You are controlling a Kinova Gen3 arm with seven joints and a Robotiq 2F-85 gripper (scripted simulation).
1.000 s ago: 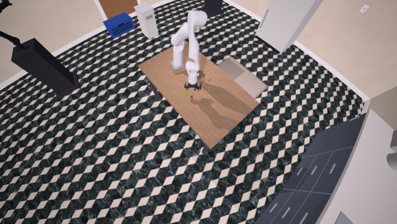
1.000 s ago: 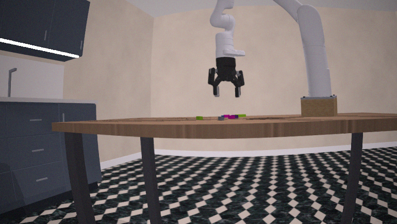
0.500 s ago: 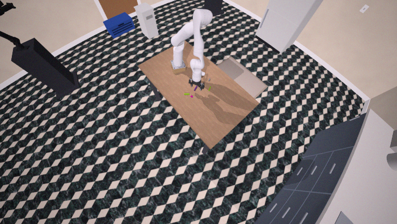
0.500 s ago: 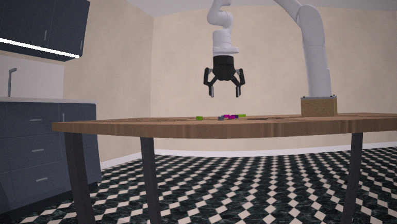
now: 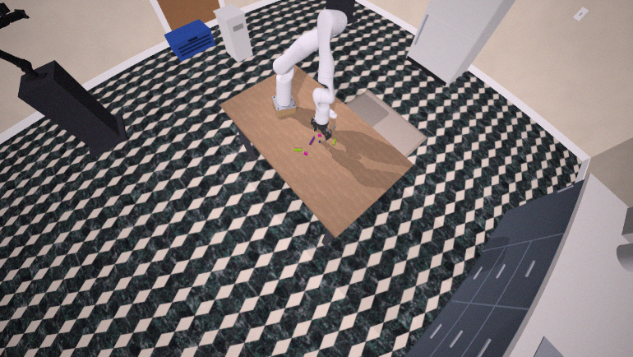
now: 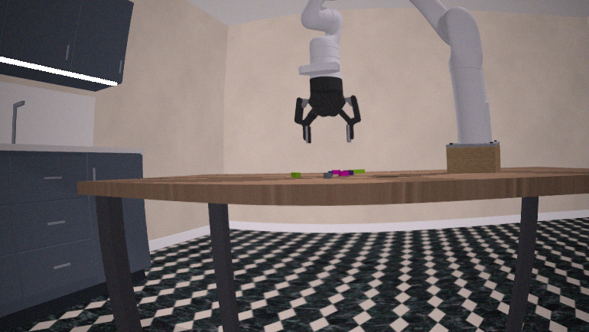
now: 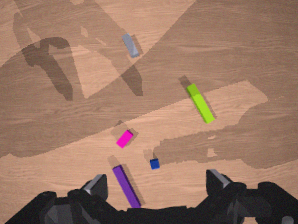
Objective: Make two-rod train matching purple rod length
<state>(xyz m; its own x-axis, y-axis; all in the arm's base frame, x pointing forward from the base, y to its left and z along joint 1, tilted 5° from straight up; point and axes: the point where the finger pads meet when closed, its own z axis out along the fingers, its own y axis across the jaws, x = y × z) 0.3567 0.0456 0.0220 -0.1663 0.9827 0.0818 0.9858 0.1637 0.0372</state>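
My hand is 70 mm above the blue rod. Also, from my hand: purple rod (30 mm behind, 40 mm to the right, 70 mm below); then grey rod (50 mm behind, 140 mm to the left, 70 mm below).
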